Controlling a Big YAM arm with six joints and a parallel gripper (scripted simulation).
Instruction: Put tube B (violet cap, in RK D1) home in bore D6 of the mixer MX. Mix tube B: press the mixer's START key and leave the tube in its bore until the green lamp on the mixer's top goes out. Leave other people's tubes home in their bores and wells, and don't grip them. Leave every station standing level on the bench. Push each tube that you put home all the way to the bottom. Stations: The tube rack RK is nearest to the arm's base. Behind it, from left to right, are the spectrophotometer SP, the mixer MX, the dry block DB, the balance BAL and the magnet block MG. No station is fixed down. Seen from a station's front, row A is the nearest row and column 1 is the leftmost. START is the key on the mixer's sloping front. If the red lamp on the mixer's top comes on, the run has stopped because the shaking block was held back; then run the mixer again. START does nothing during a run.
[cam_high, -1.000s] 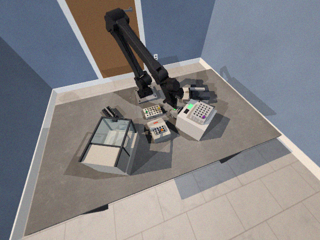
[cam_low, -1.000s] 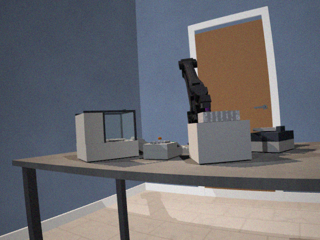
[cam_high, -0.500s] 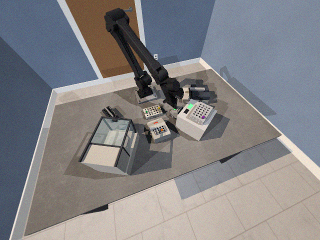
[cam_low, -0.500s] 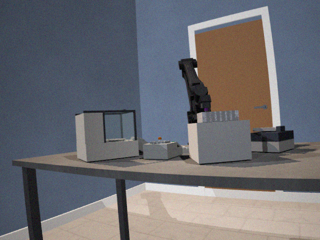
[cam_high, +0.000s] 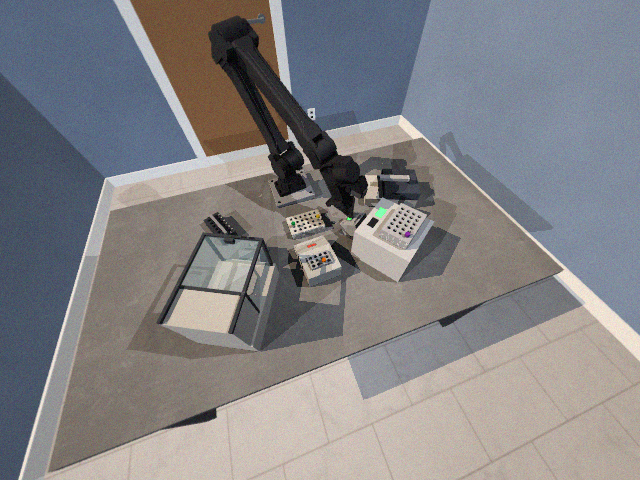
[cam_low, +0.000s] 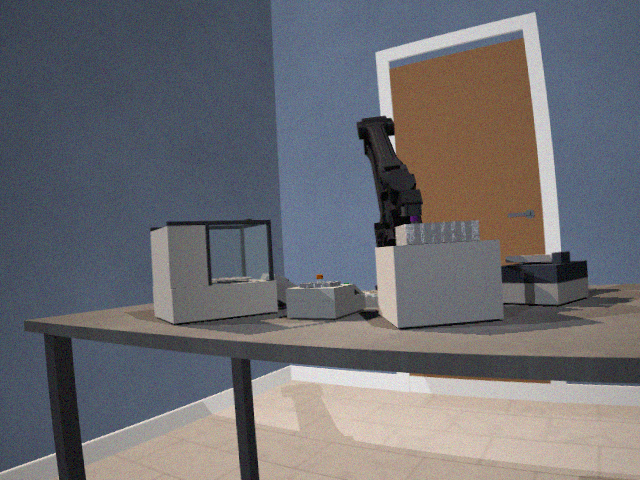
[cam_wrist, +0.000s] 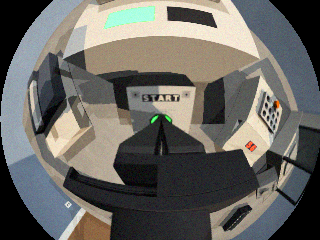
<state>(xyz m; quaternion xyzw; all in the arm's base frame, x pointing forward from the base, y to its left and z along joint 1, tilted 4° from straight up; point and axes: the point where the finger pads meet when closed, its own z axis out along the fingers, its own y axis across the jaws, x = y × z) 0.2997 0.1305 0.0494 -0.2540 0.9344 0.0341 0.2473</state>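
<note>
The yellow-capped tube lies 70 mm behind my hand, 100 mm to the right of it and 50 mm below it. Also, from my hand: green start key: 10 mm below; tube rack RK: 80 mm behind, 140 mm to the right, 60 mm below; dry block DB: 80 mm ahead, 170 mm to the right, 50 mm below.
</note>
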